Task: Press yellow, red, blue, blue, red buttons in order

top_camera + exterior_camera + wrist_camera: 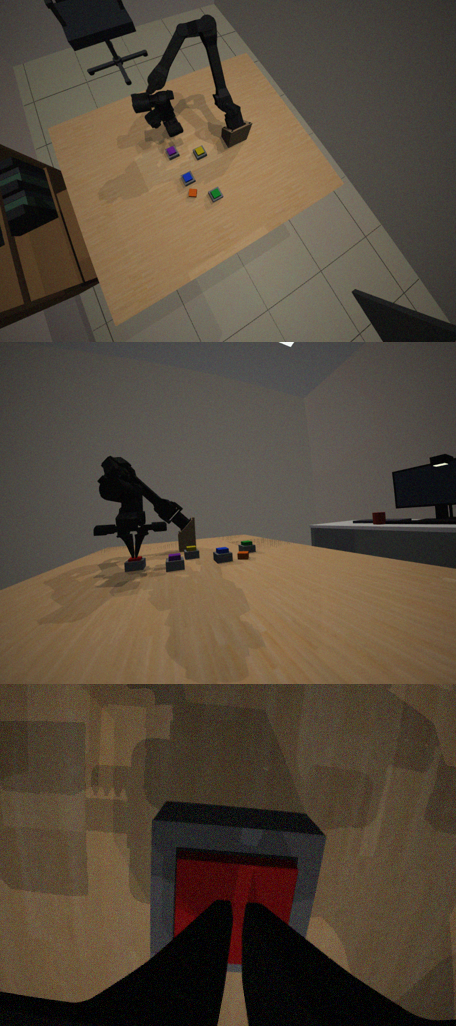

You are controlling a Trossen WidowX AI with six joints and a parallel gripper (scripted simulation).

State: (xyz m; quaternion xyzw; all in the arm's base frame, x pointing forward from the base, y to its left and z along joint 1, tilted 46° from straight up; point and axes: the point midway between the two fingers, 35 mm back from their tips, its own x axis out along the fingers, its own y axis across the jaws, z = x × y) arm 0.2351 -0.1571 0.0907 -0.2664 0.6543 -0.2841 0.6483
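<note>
My gripper tip is now 1 cm above the red button. Also, from my gripper tip: purple button: 11 cm to the left, 5 cm ahead; blue button: 25 cm to the left, 5 cm ahead; yellow button: 17 cm to the left, 6 cm behind.
</note>
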